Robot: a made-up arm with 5 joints.
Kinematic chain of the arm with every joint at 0, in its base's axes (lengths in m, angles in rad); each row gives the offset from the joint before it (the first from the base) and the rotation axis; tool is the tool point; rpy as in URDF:
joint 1: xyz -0.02 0 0.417 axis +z
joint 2: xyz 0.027 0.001 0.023 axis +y
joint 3: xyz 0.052 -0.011 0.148 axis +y
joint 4: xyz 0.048 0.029 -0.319 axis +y
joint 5: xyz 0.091 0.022 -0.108 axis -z
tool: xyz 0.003 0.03 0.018 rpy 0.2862 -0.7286 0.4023
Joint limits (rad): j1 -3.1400..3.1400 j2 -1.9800..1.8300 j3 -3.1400..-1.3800 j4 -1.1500..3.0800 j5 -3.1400..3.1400
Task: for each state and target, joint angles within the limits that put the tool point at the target. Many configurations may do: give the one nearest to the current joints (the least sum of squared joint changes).
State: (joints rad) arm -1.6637 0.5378 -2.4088 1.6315 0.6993
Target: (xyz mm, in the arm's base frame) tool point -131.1 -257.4 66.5
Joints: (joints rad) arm -2.1986 1.1658 -1.6008 1.9874 0.7336
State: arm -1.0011 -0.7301 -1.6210 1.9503 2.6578
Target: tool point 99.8 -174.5 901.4
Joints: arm -1.0329 -0.7858 -1.8369 1.7655 2.6216
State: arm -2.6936 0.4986 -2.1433 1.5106 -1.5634
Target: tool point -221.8 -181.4 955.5
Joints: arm -2.5781 -0.0307 -2.6389 1.1118 -1.5184
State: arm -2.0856 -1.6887 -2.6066 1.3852 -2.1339
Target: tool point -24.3 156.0 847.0
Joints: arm -1.3772 -1.5141 -1.9051 1.9751 -2.1989
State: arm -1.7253 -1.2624 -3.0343 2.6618 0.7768
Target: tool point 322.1 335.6 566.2
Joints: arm -2.2401 -1.6123 -3.1400 2.2676 0.7856
